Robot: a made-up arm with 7 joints.
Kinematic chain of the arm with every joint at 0, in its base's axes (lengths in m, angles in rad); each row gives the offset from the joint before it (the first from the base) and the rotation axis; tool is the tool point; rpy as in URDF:
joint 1: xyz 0 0 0.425 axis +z
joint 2: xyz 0 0 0 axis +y
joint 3: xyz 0 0 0.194 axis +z
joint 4: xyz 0.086 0 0 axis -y
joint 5: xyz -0.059 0 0.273 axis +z
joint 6: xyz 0 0 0 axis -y
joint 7: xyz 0.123 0 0 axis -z
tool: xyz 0 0 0 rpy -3.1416 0 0
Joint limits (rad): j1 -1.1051..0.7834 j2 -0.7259..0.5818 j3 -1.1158..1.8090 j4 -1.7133..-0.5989 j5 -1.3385..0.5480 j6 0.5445..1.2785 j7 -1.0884..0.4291
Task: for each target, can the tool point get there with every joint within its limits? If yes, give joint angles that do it. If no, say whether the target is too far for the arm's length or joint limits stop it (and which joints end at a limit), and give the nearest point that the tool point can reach.
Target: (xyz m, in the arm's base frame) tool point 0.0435 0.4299 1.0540
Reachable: no: too far | nearest point 0.0346 0.3420 0.9254 | short by 0.156 m
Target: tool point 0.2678 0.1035 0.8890
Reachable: yes | joints -0.6194 -0.3389 0.8719 -0.9990 -0.9420 0.6716 -0.2346
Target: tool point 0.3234 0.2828 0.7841
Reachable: yes | joints -0.2739 0.3370 1.3156 -0.8465 -0.1055 0.8235 -0.8346
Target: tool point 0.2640 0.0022 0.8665
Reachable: yes | joints -0.5604 -0.5510 0.3807 -1.3297 -0.2929 0.8174 -0.1362
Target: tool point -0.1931 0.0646 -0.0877
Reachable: no: joint limits stop it (at a limit: joint 1, joint 2, joint 3, joint 4, joint 5, joint 6) | nearest point -0.4099 0.1425 0.4112 | short by 0.550 m
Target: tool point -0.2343 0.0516 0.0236
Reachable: no: joint limits stop it (at a limit: joint 1, joint 2, joint 3, joint 4, joint 5, joint 6) | nearest point -0.4099 0.1425 0.4112 | short by 0.435 m
